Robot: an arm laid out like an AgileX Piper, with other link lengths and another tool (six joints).
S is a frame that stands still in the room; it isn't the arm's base.
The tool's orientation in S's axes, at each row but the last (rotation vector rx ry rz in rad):
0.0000 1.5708 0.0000
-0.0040 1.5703 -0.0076
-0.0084 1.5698 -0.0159
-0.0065 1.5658 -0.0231
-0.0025 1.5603 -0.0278
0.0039 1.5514 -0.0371
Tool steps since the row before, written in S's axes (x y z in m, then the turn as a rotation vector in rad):
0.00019 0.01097 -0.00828 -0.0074 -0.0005 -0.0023
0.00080 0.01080 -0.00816 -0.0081 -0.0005 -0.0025
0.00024 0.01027 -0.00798 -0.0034 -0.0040 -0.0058
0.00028 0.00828 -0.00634 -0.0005 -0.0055 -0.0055
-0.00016 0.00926 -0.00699 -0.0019 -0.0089 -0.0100
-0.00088 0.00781 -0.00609 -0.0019 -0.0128 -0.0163
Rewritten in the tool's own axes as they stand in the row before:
0.00828 0.01097 0.00019 0.0023 -0.0005 -0.0074
0.00808 0.01086 0.00077 0.0025 -0.0005 -0.0081
0.00782 0.01039 0.00018 0.0059 -0.0039 -0.0034
0.00618 0.00840 0.00016 0.0056 -0.0054 -0.0005
0.00681 0.00939 -0.00038 0.0102 -0.0087 -0.0019
0.00590 0.00791 -0.00120 0.0165 -0.0125 -0.0019

